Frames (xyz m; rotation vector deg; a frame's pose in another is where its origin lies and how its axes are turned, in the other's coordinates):
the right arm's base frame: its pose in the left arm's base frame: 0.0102 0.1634 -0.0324 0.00 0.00 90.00
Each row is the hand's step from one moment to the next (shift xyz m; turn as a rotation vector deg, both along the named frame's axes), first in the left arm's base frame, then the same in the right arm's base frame.
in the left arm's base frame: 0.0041 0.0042 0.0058 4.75 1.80 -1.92
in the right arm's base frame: 0.0042 -0.0041 0.0058 1.80 -4.75 -1.92
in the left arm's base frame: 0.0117 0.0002 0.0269 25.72 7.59 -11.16
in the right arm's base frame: 0.0002 -0.0117 0.0269 7.59 -25.72 -11.16
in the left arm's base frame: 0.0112 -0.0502 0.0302 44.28 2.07 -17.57
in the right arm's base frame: -0.0502 -0.0112 0.0302 2.07 -44.28 -17.57
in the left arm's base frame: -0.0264 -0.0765 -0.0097 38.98 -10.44 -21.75
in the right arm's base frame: -0.0765 0.0264 -0.0097 -10.44 -38.98 -21.75
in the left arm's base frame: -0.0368 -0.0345 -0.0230 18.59 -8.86 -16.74
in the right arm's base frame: -0.0345 0.0368 -0.0230 -8.86 -18.59 -16.74
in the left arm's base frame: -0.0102 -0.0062 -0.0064 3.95 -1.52 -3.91
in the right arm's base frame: -0.0062 0.0102 -0.0064 -1.52 -3.95 -3.91
